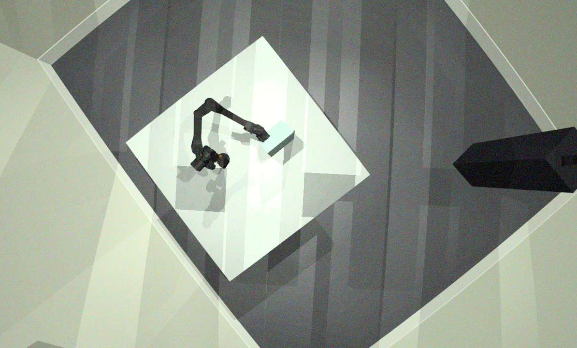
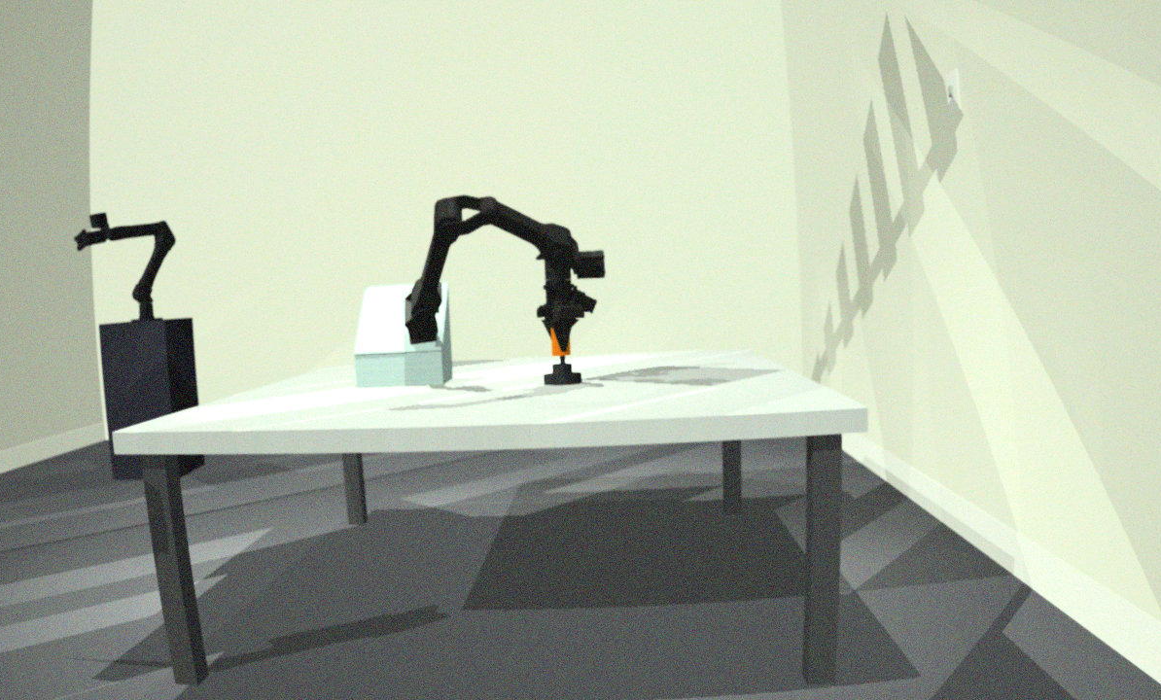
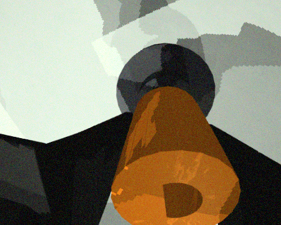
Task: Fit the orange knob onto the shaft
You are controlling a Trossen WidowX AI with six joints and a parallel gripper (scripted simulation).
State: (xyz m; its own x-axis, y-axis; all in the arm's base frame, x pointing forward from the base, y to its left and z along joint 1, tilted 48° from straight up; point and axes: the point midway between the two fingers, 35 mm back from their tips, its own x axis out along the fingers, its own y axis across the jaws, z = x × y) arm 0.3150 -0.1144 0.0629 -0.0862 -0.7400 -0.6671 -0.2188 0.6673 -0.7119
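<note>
My gripper tip is 2 cm below the orange knob. From my gripper tip the other things lie so: pedestal: 4 cm below.
</note>
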